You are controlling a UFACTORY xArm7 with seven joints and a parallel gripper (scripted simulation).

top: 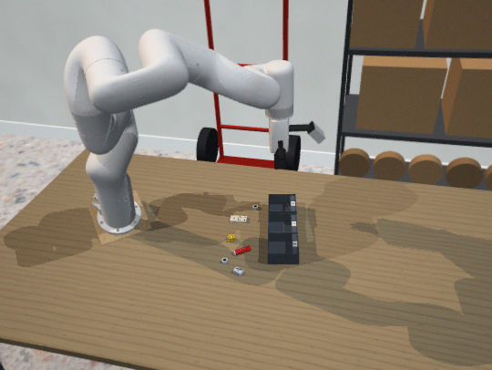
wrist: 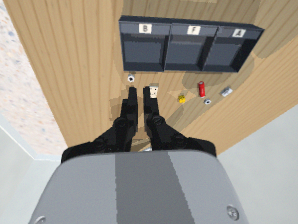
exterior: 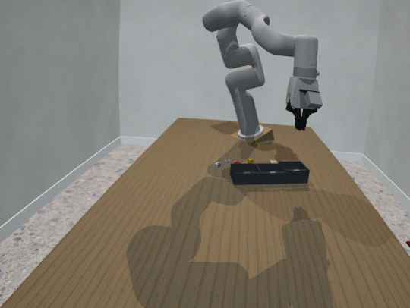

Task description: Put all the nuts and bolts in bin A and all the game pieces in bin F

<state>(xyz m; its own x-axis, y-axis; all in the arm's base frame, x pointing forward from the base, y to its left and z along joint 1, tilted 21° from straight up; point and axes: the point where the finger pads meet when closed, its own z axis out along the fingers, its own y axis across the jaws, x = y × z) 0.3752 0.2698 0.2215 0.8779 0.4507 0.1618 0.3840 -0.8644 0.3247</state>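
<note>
My hand is 270 mm to the left of the metal piece, 180 mm above it and 20 mm past it. Round my hand: white domino 180 mm below, 100 mm behind, 70 mm to the right; yellow die 180 mm below, 160 mm to the right, 90 mm behind; dark bin 170 mm below, 80 mm to the right, 40 mm ahead.
</note>
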